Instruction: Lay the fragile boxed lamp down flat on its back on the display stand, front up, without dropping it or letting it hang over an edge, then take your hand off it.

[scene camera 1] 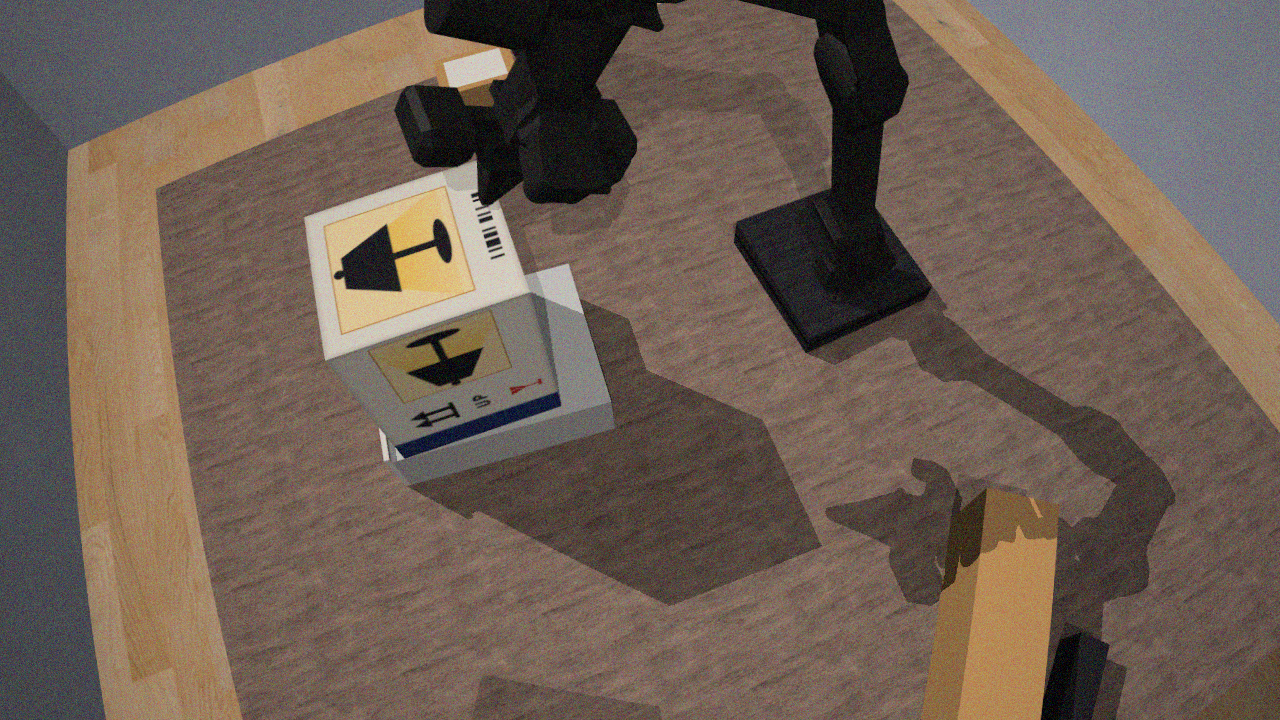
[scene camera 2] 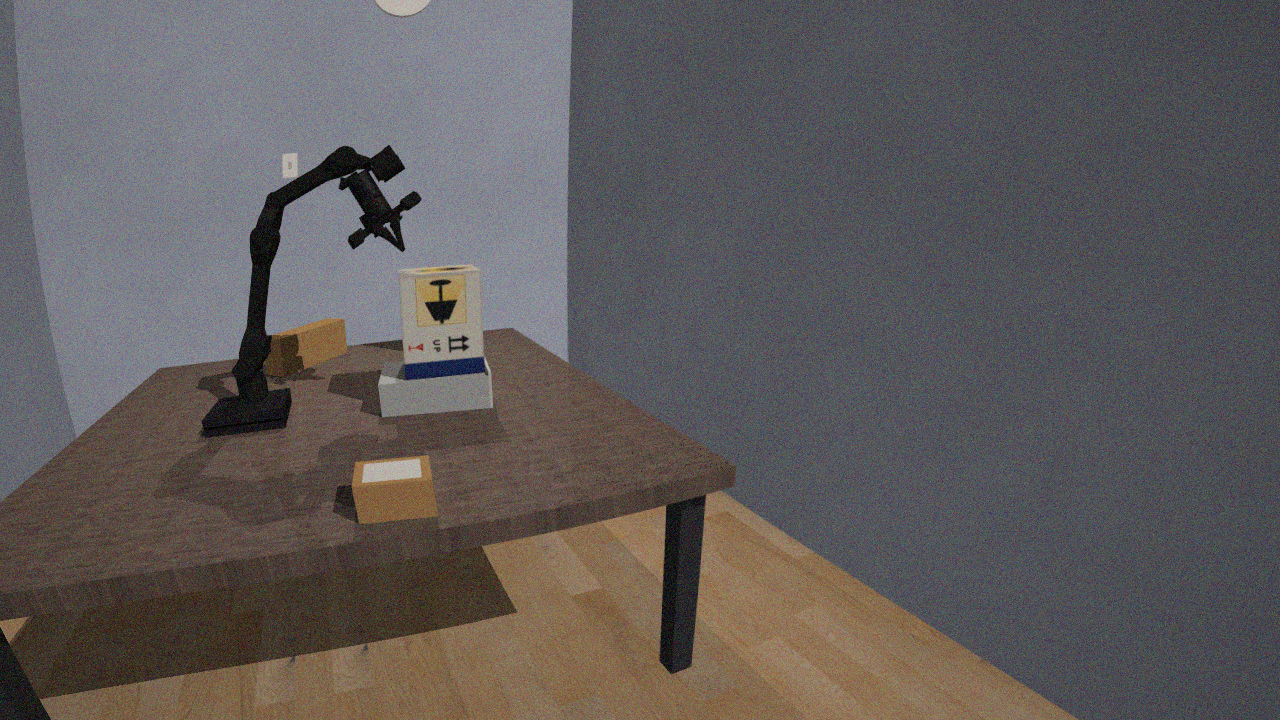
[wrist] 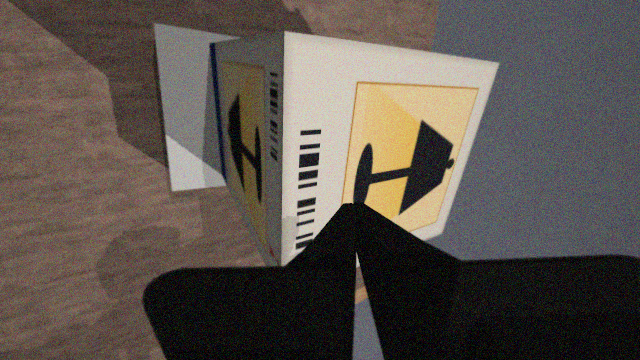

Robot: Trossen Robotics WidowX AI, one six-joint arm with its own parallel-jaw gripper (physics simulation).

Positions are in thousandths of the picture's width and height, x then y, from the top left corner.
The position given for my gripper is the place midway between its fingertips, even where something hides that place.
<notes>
My gripper (scene camera 1: 378, 280) is shut and holds nothing. Also in view: a boxed lamp (scene camera 1: 332, 438). Further things: a display stand (scene camera 1: 458, 569).
The boxed lamp shows as well in scene camera 2 (scene camera 2: 345, 427) and in the wrist view (wrist: 479, 343). My gripper is seen too in scene camera 2 (scene camera 2: 315, 349) and in the wrist view (wrist: 551, 593). The display stand shows as well in scene camera 2 (scene camera 2: 311, 552) and in the wrist view (wrist: 288, 165).
</notes>
